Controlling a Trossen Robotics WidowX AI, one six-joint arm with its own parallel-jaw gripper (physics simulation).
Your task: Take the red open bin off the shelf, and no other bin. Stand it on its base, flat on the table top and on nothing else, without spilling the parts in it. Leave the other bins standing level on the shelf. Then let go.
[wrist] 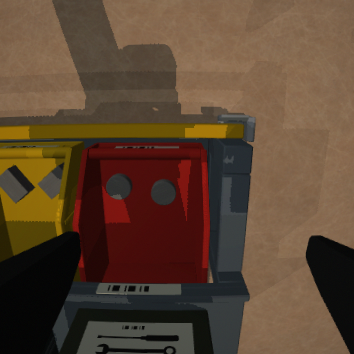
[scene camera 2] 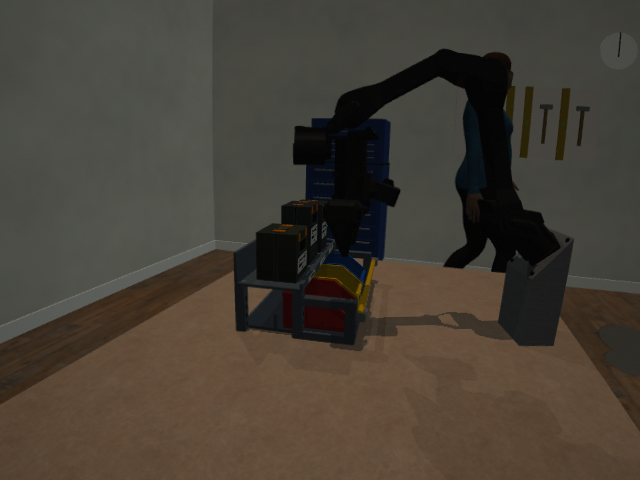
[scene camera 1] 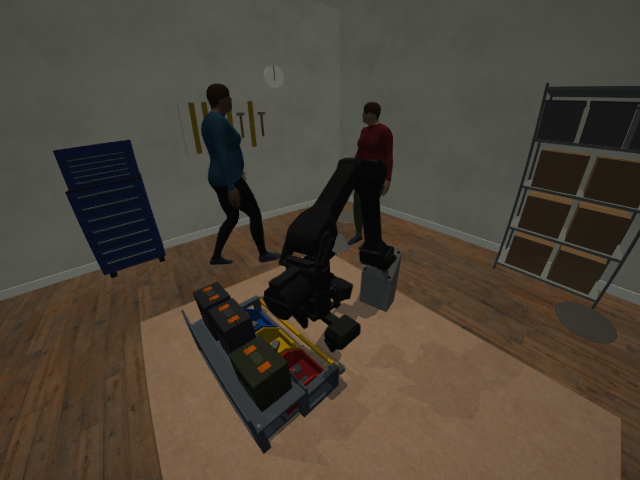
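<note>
The red open bin [scene camera 1: 313,373] [scene camera 2: 324,318] [wrist: 145,235] stands in the end bay of the grey shelf [scene camera 1: 211,363] [scene camera 2: 297,315] [wrist: 232,225], with grey round parts [wrist: 163,192] in it. The yellow bin [scene camera 1: 267,336] [scene camera 2: 347,277] [wrist: 35,235] stands beside it, and the blue bin [scene camera 1: 264,321] [scene camera 2: 347,264] is beyond that. My gripper [scene camera 1: 319,335] [scene camera 2: 345,252] [wrist: 195,245] is open and empty above the shelf, pointing down. In the wrist view the left finger overlaps the edge between the yellow and red bins; the right finger is over the table top [scene camera 1: 439,413] [scene camera 2: 258,413] [wrist: 300,75], outside the shelf's end.
A yellow bar [scene camera 1: 310,346] [scene camera 2: 368,289] [wrist: 125,131] runs along the shelf's front. A dark green case [scene camera 1: 261,369] [scene camera 2: 276,255] [wrist: 201,327] stands on the upper deck behind the red bin, with two more cases in line. The arm's grey pedestal [scene camera 1: 376,289] [scene camera 2: 532,307] faces the shelf's front.
</note>
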